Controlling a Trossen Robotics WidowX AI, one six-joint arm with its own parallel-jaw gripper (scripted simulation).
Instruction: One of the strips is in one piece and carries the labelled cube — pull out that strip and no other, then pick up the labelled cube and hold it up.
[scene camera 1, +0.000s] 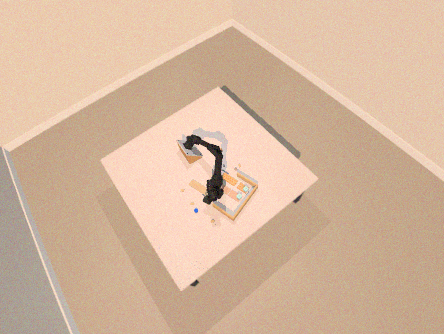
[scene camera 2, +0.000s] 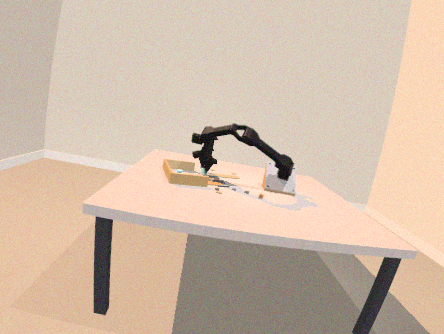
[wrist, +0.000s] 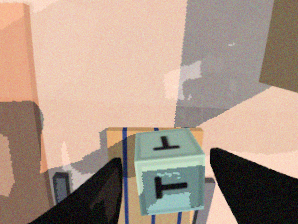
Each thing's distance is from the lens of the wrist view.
gripper (wrist: 166, 160): 11 cm
labelled cube (wrist: 170, 166): 8 cm
